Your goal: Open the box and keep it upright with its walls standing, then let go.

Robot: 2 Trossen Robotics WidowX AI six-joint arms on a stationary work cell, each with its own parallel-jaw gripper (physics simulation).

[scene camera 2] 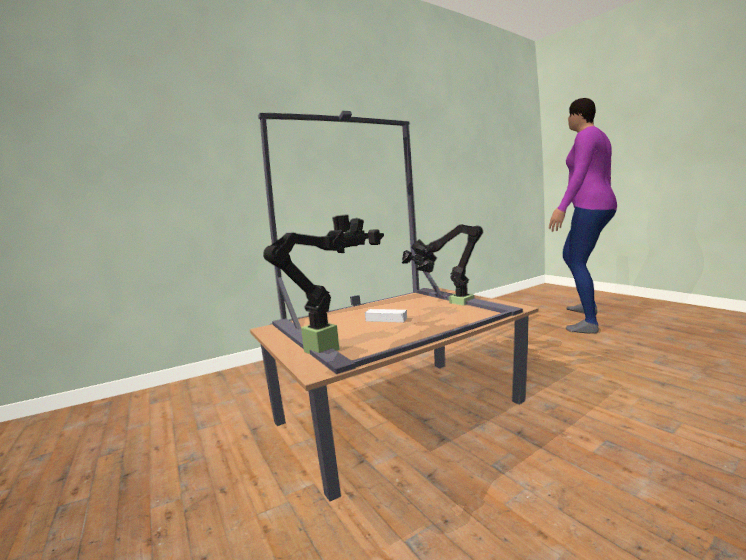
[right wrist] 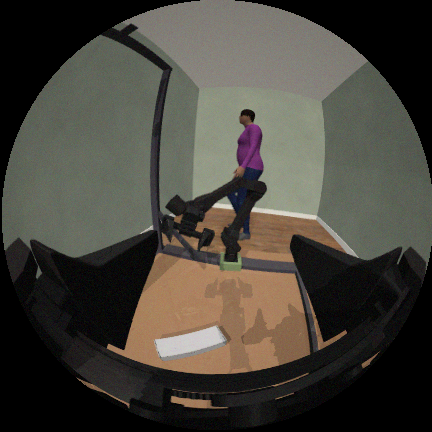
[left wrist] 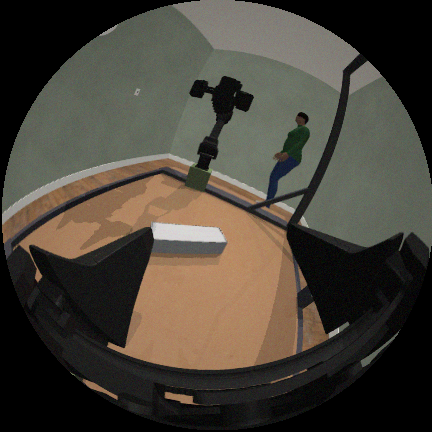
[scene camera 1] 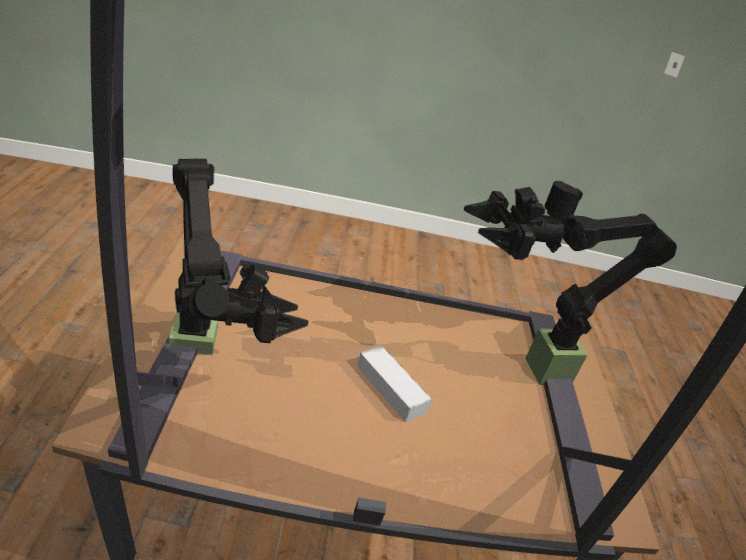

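Pixels of known places: left gripper, fingertip midpoint: point(scene camera 2: 409, 265) point(right wrist: 184, 245) point(left wrist: 221, 232) point(scene camera 1: 302, 315); right gripper, fingertip midpoint: point(right wrist: 227, 240) point(left wrist: 219, 84) point(scene camera 1: 471, 219); left arm's base, origin of the base link: point(scene camera 2: 461, 295) point(right wrist: 230, 257) point(scene camera 1: 194, 326); right arm's base, origin of the base link: point(scene camera 2: 318, 326) point(left wrist: 201, 167) point(scene camera 1: 562, 341).
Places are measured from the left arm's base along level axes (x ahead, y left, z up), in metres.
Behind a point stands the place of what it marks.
A white box point(scene camera 1: 394, 378) @(x 0.457, y -0.120, z 0.004 m) point(scene camera 2: 386, 315) @(x 0.481, y -0.084, z -0.007 m) point(left wrist: 187, 233) @(x 0.453, y -0.109, z 0.005 m) point(right wrist: 190, 342) @(x 0.462, y -0.107, z 0.005 m) with grey sides lies closed on the table, its long flat top facing up. It sits near the middle of the table, slanted in scene camera 1. My left gripper point(scene camera 1: 302, 315) @(x 0.234, y -0.158, z 0.188 m) point(scene camera 2: 404, 257) @(x 0.234, y -0.158, z 0.188 m) point(left wrist: 221, 232) @(x 0.234, y -0.158, z 0.188 m) is open and empty, raised above the table to the left of the box in scene camera 1 and apart from it. My right gripper point(scene camera 1: 473, 220) @(x 0.544, y -0.045, z 0.379 m) point(scene camera 2: 382, 235) @(x 0.544, y -0.045, z 0.379 m) is open and empty, held high above the table, away from the box.
The table point(scene camera 1: 271, 409) @(x 0.193, y -0.199, z -0.039 m) point(scene camera 2: 301, 369) @(x 1.043, y 0.081, z -0.039 m) carries a dark metal border. Tall dark frame posts point(scene camera 1: 114, 241) @(x -0.040, y -0.400, z 0.463 m) point(scene camera 2: 409, 180) @(x -0.036, y -0.371, z 0.648 m) rise at its corners. A small dark block point(scene camera 1: 369, 510) @(x 0.368, y -0.472, z 0.016 m) is on the near bar in scene camera 1. A person point(scene camera 2: 590, 168) point(left wrist: 297, 145) point(right wrist: 252, 147) stands beyond the table.
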